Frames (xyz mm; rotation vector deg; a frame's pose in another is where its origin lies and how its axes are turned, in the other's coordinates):
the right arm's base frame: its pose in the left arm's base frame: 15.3 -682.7 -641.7 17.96 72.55 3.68
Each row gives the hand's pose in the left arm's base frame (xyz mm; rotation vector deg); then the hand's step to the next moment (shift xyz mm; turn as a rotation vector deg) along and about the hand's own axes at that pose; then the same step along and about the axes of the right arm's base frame.
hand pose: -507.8 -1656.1 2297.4 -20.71 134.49 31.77
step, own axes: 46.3 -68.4 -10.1 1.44 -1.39 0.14
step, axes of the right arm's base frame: 22.5 -79.5 -9.5 0.96 -1.68 -0.52
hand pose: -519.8 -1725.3 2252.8 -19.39 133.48 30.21
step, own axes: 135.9 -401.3 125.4 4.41 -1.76 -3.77
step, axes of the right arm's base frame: 239.2 -355.4 108.1 -1.25 -4.40 -3.98
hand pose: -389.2 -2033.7 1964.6 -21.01 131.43 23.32
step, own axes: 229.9 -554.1 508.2 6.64 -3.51 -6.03
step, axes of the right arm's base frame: 600.3 -430.9 268.6 -2.13 -7.47 -5.70
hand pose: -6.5 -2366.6 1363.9 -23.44 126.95 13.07
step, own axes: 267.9 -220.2 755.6 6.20 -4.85 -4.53
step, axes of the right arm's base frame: 770.4 -157.5 269.9 -1.15 -8.08 -3.99
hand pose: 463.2 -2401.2 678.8 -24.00 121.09 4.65
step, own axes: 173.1 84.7 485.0 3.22 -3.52 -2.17
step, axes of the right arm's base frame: 503.7 56.6 124.2 -0.66 -4.99 -1.45
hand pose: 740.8 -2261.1 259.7 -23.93 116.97 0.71
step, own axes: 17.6 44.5 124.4 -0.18 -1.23 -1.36
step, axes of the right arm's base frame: 116.4 45.2 46.7 -1.46 -1.11 -0.14
